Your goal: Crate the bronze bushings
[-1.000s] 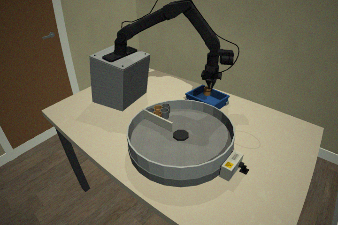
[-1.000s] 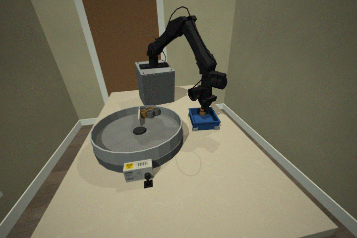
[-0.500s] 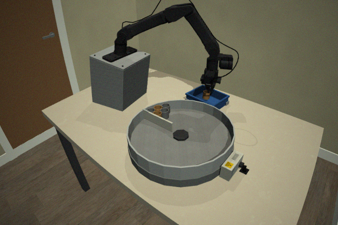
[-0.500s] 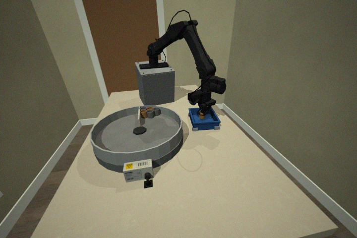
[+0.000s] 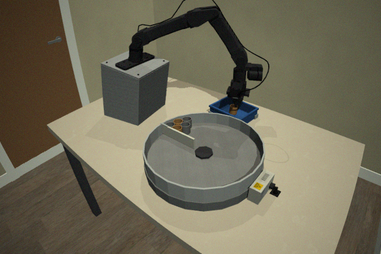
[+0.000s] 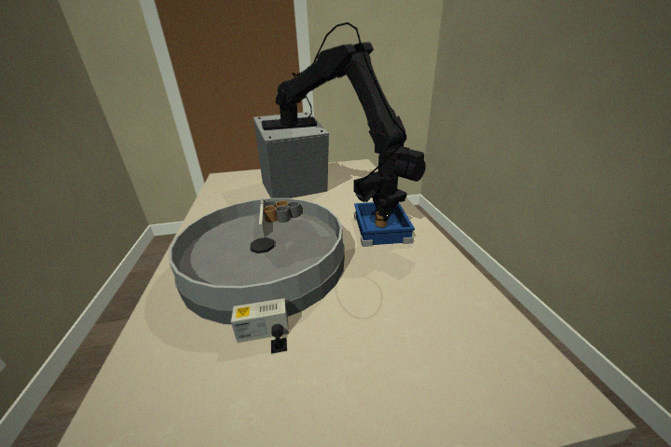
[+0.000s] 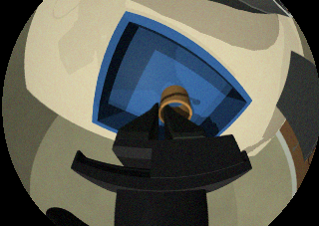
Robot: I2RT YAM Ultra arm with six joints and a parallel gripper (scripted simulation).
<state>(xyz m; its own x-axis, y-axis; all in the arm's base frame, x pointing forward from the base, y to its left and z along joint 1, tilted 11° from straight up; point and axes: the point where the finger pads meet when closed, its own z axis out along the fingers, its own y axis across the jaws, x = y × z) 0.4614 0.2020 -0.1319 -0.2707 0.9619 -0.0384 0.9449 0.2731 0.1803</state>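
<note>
The blue crate is 10 mm behind my hand and 20 mm below it. Round my hand: grey turntable 40 mm ahead, 370 mm to the right, 10 mm above.
</note>
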